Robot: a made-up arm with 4 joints.
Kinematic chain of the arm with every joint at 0, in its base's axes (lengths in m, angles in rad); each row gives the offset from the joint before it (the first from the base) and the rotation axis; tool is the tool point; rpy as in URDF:
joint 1: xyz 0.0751 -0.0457 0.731 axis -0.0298 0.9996 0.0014
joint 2: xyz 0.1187 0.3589 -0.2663 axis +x
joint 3: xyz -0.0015 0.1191 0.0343 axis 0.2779 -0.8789 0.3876
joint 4: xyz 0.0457 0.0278 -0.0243 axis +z
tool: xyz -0.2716 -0.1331 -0.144 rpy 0 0 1.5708
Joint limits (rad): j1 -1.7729..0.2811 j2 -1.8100..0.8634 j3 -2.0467..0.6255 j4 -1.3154..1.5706
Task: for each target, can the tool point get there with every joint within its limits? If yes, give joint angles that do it. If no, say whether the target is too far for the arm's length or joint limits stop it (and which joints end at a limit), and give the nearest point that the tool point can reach.
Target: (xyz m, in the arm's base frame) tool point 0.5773 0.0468 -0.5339
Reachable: no: too far | nearest point 0.3252 0.2187 0.0851 | short by 0.690 m
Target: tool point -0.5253 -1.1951 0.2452
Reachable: no: too far | nearest point -0.0867 0.0392 0.2785 | short by 1.310 m
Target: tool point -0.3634 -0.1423 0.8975
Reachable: no: joint limits stop it (at a limit: joint 1, joint 2) | nearest point -0.0438 0.1571 0.6707 | short by 0.493 m
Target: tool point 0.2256 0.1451 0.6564
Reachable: yes | joints -0.9507 -0.8749 -0.7992 1.3023
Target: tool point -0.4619 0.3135 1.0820
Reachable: no: joint limits stop it (at a limit: joint 2, joint 3) | nearest point -0.0677 0.3633 0.8185 | short by 0.477 m
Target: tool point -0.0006 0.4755 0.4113
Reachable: yes | joints -0.3354 0.1589 -0.3898 -0.3863
